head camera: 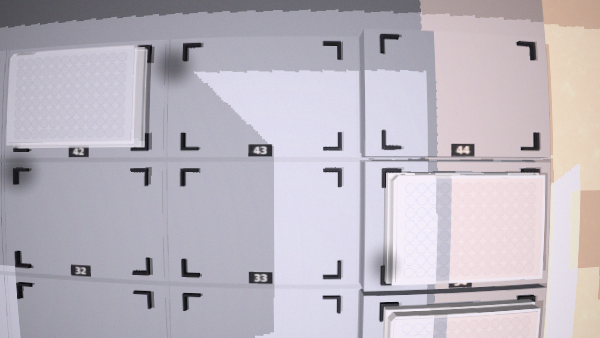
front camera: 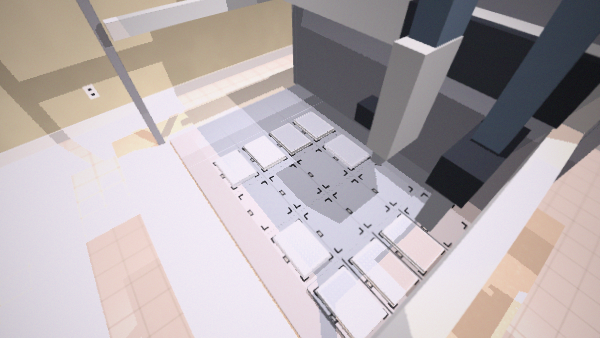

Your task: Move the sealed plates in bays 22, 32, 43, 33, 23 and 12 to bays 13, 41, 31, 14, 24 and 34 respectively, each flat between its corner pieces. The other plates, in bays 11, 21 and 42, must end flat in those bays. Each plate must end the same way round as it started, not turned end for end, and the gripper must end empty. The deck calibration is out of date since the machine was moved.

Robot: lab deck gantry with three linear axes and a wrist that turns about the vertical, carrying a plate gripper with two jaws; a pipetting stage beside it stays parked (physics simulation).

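Observation:
White sealed plates lie in the front view in bay 11, bay 21, bay 31, bay 41, bay 13 and bay 14. Further plates lie in bay 42, bay 34 and bay 24. They look flat between their corner pieces. The gripper's dark carriage block hangs above the deck's back right, near bays 34 and 44. Its jaws are hidden, and no plate shows under it.
The parked pipetting stage hangs beyond bay 42. Bays 43, 44, 32 and 33 show bare corner pieces in the head view. A pale beam crosses the front view at the right, and a grey post stands at the left.

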